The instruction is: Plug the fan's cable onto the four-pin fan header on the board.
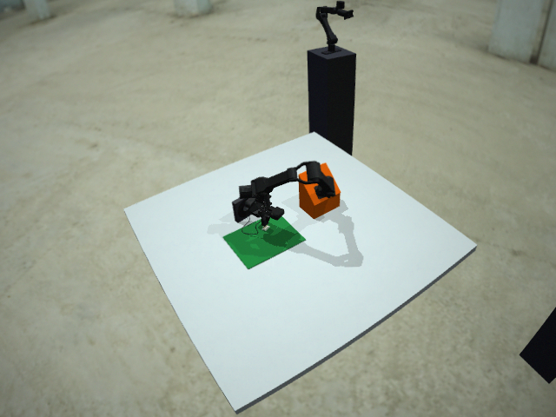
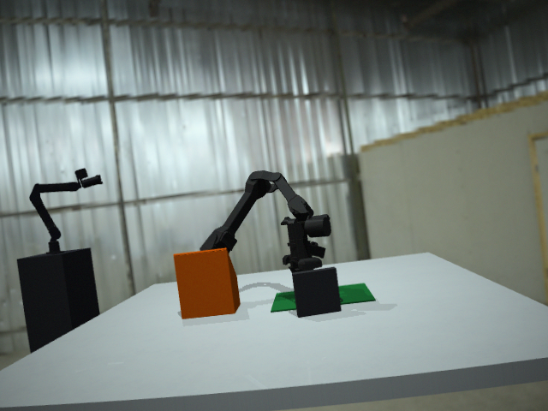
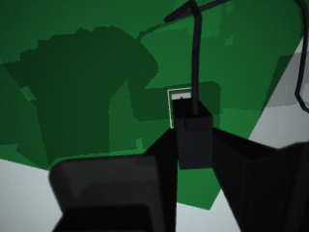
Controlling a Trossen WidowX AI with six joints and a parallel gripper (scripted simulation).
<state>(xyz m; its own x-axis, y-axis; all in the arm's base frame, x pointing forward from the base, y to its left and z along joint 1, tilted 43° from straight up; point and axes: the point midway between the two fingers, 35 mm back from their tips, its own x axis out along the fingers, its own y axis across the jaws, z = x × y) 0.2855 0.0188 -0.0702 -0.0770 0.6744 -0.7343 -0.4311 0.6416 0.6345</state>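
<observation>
Now: gripper tip 40 mm above the pale four-pin header. Also, from my gripper tip: black square fan 120 mm to the right, 40 mm ahead, 20 mm above; black plug 10 mm ahead, 10 mm above; green board 60 mm to the left, 60 mm below, 40 mm ahead.
</observation>
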